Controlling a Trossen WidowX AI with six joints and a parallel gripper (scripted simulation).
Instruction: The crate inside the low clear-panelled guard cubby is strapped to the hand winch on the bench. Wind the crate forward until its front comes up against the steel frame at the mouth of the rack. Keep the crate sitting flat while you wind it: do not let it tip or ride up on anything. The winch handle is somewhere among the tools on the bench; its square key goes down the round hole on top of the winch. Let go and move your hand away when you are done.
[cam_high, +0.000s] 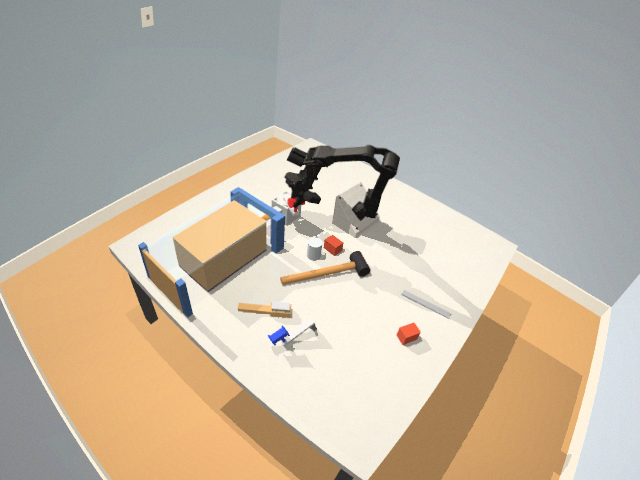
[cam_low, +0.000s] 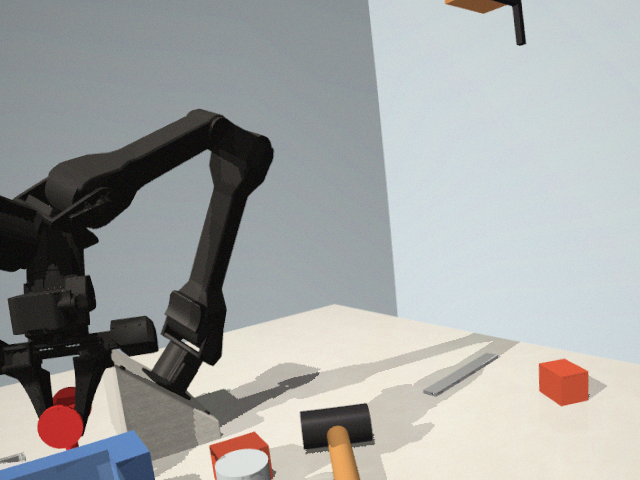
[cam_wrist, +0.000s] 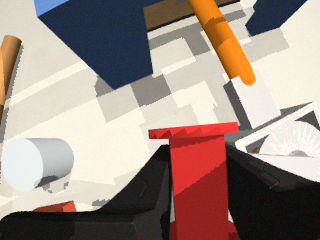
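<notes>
Now: the grey crank bar 30 mm to the right of my gripper tip, 30 mm below it and 30 mm behind it. The rest, counted from my gripper tip: grey winch 100 mm below, 90 mm to the right, 80 mm behind; blue frame 90 mm to the right, 90 mm ahead, 30 mm below; red knob 10 mm to the left, 10 mm behind.
</notes>
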